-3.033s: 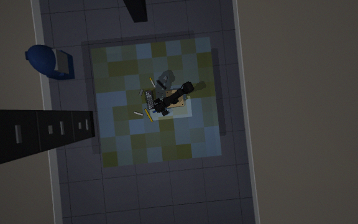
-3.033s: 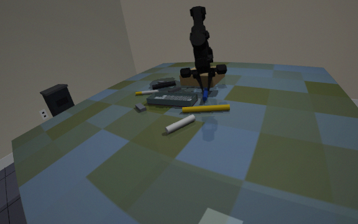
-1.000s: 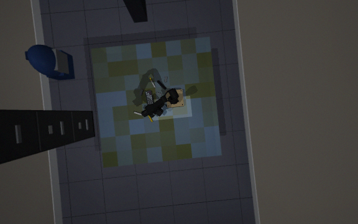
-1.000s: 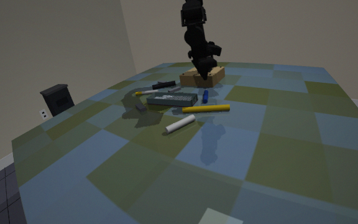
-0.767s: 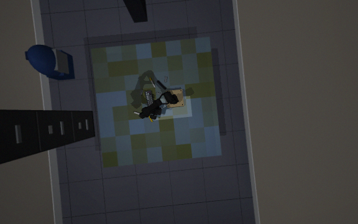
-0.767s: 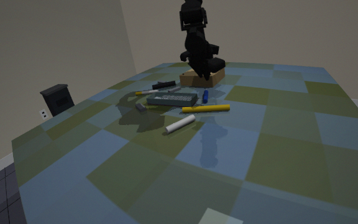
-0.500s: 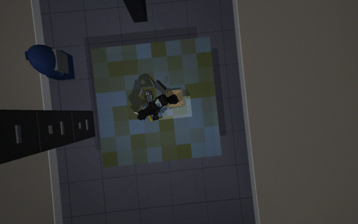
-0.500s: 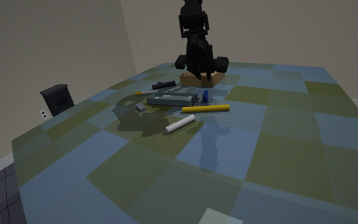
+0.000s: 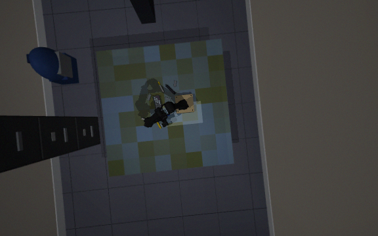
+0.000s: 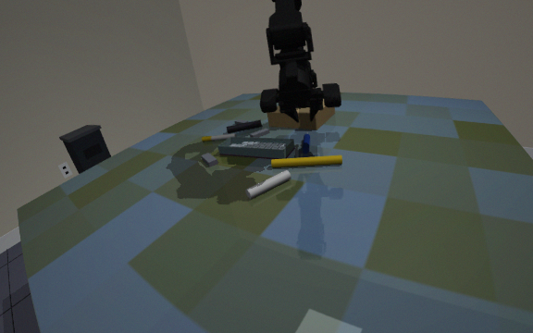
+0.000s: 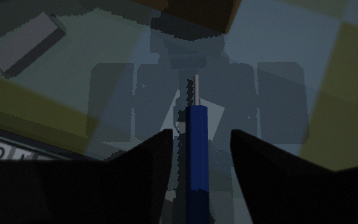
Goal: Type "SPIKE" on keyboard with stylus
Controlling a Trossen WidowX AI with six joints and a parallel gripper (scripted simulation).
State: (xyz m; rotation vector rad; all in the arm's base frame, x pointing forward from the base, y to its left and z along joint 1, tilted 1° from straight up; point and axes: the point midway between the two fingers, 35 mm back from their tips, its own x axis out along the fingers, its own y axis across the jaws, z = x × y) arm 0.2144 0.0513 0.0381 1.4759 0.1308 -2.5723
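The blue stylus is 10 mm behind my gripper tip and 60 mm below it. From my gripper tip the other things lie so: yellow cylinder: 120 mm ahead, 30 mm to the left, 50 mm below; then white cylinder: 220 mm ahead, 20 mm to the right, 50 mm below; then grey stylus tip: 50 mm behind, 10 mm to the right, 60 mm below.
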